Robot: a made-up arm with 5 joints.
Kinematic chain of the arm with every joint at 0, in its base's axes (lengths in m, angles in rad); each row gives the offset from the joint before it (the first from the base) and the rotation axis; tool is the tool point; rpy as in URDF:
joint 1: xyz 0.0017 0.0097 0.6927 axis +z
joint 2: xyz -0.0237 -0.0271 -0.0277 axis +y
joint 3: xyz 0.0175 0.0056 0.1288 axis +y
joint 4: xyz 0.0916 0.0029 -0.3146 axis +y
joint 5: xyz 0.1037 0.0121 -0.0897 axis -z
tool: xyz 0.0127 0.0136 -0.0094 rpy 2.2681 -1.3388 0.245
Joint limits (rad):
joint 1: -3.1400..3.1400
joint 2: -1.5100..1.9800
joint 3: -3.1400..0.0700
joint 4: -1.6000..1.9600
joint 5: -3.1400..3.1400
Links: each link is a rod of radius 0.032 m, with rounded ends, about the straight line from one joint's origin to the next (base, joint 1, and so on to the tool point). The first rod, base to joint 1, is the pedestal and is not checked.
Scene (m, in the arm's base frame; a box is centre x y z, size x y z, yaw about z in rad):
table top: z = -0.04
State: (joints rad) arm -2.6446 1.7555 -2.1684 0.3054 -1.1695
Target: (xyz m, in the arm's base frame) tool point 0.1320 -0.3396 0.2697
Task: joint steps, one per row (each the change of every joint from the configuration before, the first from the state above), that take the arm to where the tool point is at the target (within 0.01 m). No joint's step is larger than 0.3 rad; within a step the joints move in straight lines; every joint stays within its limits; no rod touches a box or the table.
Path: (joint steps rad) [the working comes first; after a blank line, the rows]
Joints at the target: -1.2411 1.5662 -1.8400 0.2859 -1.2086
Straight joint move there: clear.

1: 0.2807 -0.0379 0.0657 -0.0039 -0.0078
2: 0.2807 -0.0378 0.0657 -0.0039 -0.0078
3: 0.2807 -0.0379 0.0657 -0.0039 -0.0079
4: 0.2807 -0.0378 0.0657 -0.0039 -0.0078
5: 0.2807 -0.0379 0.0656 -0.0039 -0.0078

